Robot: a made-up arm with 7 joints. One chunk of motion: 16 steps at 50 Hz.
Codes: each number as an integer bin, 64 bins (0 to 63) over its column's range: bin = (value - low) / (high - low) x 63, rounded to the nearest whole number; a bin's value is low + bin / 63 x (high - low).
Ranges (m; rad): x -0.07..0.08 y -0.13..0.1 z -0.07..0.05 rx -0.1..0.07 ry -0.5..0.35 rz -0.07..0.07
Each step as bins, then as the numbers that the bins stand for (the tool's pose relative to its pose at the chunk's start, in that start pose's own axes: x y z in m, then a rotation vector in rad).
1 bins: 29 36 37 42 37 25
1 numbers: -0.0010 0.0014 0.0005 0.0133 -0.0008 -0.0144
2 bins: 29 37 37 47 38 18
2 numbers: -0.0010 0.0051 0.0005 0.0268 0.0127 -0.0300
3 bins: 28 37 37 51 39 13
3 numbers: -0.0033 0.0051 0.0005 0.0376 0.0262 -0.0411
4 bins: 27 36 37 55 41 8
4 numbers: -0.0057 0.0014 0.0005 0.0484 0.0532 -0.0522
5 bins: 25 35 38 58 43 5
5 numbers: -0.0105 -0.0022 0.0024 0.0565 0.0802 -0.0589
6 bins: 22 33 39 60 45 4
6 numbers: -0.0176 -0.0095 0.0043 0.0619 0.1071 -0.0611
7 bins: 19 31 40 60 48 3
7 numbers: -0.0248 -0.0168 0.0062 0.0619 0.1476 -0.0633
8 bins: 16 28 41 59 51 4
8 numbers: -0.0319 -0.0278 0.0081 0.0592 0.1881 -0.0611
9 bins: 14 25 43 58 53 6
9 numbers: -0.0367 -0.0387 0.0119 0.0565 0.2151 -0.0567
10 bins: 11 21 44 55 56 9
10 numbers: -0.0438 -0.0533 0.0138 0.0484 0.2556 -0.0500
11 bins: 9 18 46 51 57 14
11 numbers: -0.0486 -0.0643 0.0176 0.0376 0.2690 -0.0389
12 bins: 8 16 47 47 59 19
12 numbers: -0.0510 -0.0716 0.0195 0.0268 0.2960 -0.0278
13 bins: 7 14 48 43 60 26
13 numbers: -0.0533 -0.0789 0.0214 0.0160 0.3095 -0.0122
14 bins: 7 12 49 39 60 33
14 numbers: -0.0533 -0.0862 0.0233 0.0052 0.3095 0.0033
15 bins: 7 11 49 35 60 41
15 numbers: -0.0533 -0.0898 0.0233 -0.0056 0.3095 0.0211
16 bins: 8 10 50 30 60 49
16 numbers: -0.0510 -0.0935 0.0252 -0.0190 0.3095 0.0389
